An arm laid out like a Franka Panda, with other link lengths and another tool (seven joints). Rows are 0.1 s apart.
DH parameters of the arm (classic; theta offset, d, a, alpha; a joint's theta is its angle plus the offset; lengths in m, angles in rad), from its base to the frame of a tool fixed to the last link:
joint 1: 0 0.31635 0 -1.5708
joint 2: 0 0 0 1.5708
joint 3: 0 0.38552 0.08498 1.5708
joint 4: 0 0 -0.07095 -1.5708
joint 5: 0 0.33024 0 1.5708
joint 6: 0 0 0.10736 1.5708
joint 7: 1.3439 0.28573 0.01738 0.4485
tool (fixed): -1.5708 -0.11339 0 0
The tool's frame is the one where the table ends.
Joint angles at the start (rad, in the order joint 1, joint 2, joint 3, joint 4, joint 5, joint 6, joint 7):
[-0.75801 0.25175 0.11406 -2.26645 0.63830 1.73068 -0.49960]
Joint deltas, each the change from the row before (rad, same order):
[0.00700 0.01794 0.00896 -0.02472 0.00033 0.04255 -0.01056]
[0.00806 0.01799 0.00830 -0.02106 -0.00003 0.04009 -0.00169]
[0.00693 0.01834 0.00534 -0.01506 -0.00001 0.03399 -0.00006]
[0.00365 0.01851 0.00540 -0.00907 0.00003 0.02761 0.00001]
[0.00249 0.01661 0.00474 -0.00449 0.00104 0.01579 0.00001]
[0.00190 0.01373 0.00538 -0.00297 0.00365 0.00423 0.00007]
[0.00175 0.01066 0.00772 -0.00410 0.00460 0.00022 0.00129]
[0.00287 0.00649 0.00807 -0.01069 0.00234 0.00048 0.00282]
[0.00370 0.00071 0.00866 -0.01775 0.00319 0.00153 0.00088]
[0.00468 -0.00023 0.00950 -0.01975 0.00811 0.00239 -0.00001]
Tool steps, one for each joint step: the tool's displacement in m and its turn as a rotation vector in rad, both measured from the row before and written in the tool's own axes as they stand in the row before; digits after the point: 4 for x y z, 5 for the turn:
[-0.0042 0.0087 0.0124 -0.01021 -0.00750 -0.00141]
[-0.0037 0.0073 0.0116 -0.01390 -0.00796 0.00367]
[-0.0026 0.0068 0.0097 -0.01266 -0.00605 0.00523]
[-0.0012 0.0062 0.0080 -0.00958 -0.00449 0.00493]
[-0.0010 0.0041 0.0066 -0.00314 -0.00687 0.00556]
[-0.0018 0.0015 0.0060 0.00440 -0.01073 0.00740]
[-0.0026 -0.0004 0.0060 0.00672 -0.01324 0.00733]
[-0.0053 -0.0009 0.0061 0.00432 -0.01751 0.00793]
[-0.0077 -0.0018 0.0060 0.00402 -0.01845 0.00623]
[-0.0082 -0.0026 0.0068 0.00602 -0.01683 0.00763]

